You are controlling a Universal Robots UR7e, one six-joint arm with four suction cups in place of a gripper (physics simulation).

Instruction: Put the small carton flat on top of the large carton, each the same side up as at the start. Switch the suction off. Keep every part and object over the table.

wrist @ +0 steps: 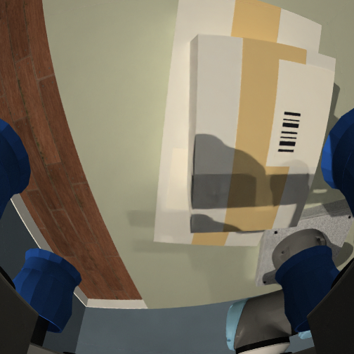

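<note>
The small carton, white with a tan tape band and a barcode label, lies flat on top of the large carton. Its label side faces up. The large carton's white top and tan band show past the small one at the top, left and bottom of the view. Its right edge is largely hidden under the small carton. The two cartons' edges run roughly parallel. My suction gripper's blue cups show at both sides of the view, apart from the small carton. The gripper is open and holds nothing. Its shadow falls on the small carton.
The green table top ends in a curved edge at the left, with brown wood flooring beyond. The grey robot base plate lies at the lower right, close to the cartons. A grey arm link with light-blue caps shows below it.
</note>
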